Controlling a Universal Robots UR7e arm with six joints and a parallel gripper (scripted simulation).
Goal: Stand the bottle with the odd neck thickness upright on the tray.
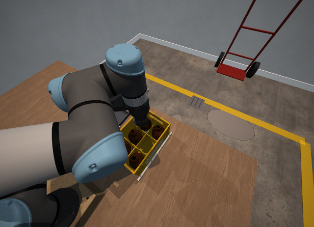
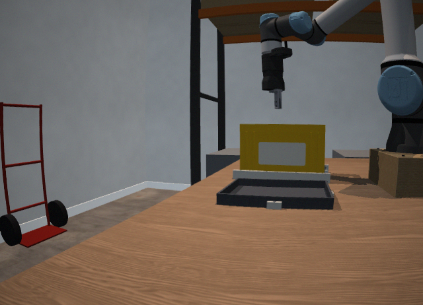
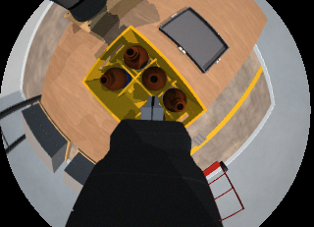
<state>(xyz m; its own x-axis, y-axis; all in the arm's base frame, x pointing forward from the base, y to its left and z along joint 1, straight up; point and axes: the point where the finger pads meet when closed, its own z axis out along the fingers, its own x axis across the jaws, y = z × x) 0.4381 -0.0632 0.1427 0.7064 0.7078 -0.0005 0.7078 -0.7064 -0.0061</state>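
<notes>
The yellow crate is 2 cm behind my hand, 2 cm to the right of it and 16 cm below it. The rest, counted from my hand: glass bottle: 11 cm behind, 6 cm to the right, 16 cm below; then dark tray: 5 cm behind, 28 cm to the left, 23 cm below.
</notes>
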